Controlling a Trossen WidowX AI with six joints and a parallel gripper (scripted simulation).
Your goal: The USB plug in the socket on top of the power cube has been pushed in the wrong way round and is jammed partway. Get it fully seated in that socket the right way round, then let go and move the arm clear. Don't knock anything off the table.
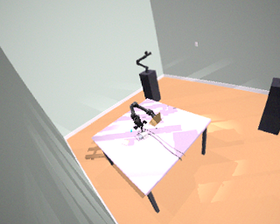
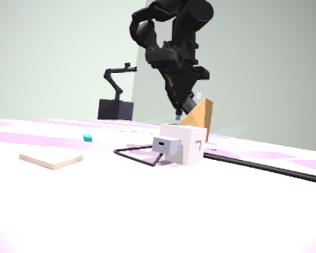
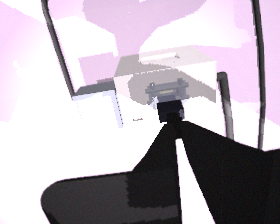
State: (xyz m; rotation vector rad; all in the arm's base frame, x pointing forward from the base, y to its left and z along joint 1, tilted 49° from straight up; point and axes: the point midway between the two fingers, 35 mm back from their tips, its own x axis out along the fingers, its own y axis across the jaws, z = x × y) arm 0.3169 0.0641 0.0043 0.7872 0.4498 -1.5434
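Now: gripper tip 20 mm above the dark USB plug. Also, from my gripper tip: flat tan slab: 220 mm ahead, 140 mm to the right, 120 mm below; then small cyan block: 20 mm ahead, 250 mm to the right, 120 mm below.
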